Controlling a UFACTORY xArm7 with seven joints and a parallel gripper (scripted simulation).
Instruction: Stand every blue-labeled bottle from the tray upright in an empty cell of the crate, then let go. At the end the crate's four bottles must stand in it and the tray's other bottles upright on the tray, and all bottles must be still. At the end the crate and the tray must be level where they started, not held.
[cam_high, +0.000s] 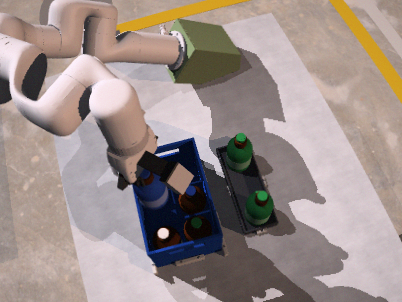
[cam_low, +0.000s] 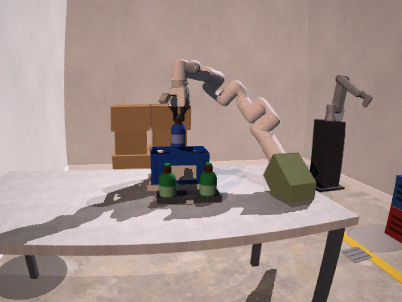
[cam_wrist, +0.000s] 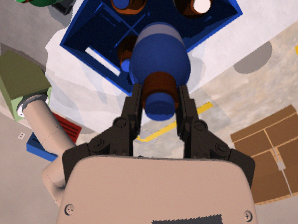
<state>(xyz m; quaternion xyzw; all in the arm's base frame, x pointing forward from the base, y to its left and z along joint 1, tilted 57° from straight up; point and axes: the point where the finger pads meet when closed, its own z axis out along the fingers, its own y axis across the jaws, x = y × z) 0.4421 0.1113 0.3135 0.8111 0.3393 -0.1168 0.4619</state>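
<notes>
Now: hand 7 cm above the blue-labeled bottle. From my hand the other things lie so: black tray: 26 cm to the left, 32 cm below; blue crate: 1 cm ahead, 5 cm to the left, 25 cm below.
</notes>
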